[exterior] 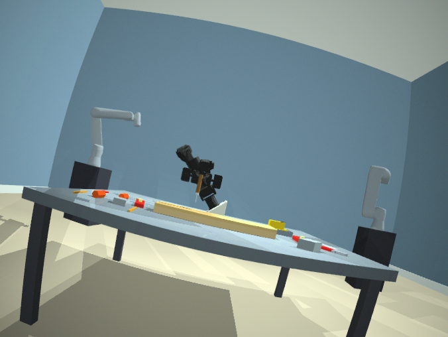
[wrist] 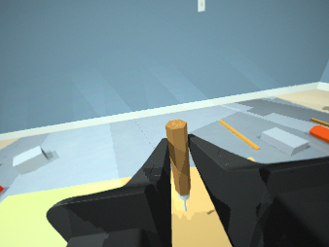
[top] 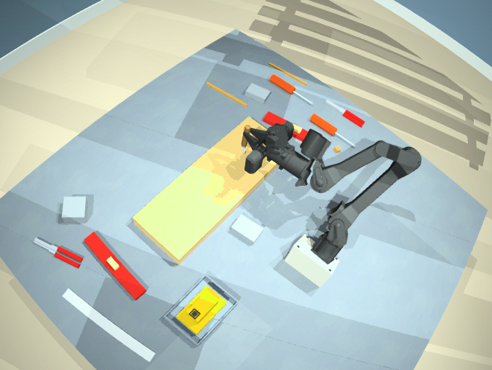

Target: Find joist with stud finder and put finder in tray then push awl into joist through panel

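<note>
Now: gripper tip 60 mm above the awl. From my gripper tip the other things lie so: small wooden cube 170 mm behind, 310 mm to the right, 170 mm below; then shallow grey tray 260 mm behind, 400 mm to the left, 170 mm below; then yellow stud finder 270 mm behind, 410 mm to the left, 130 mm below.
</note>
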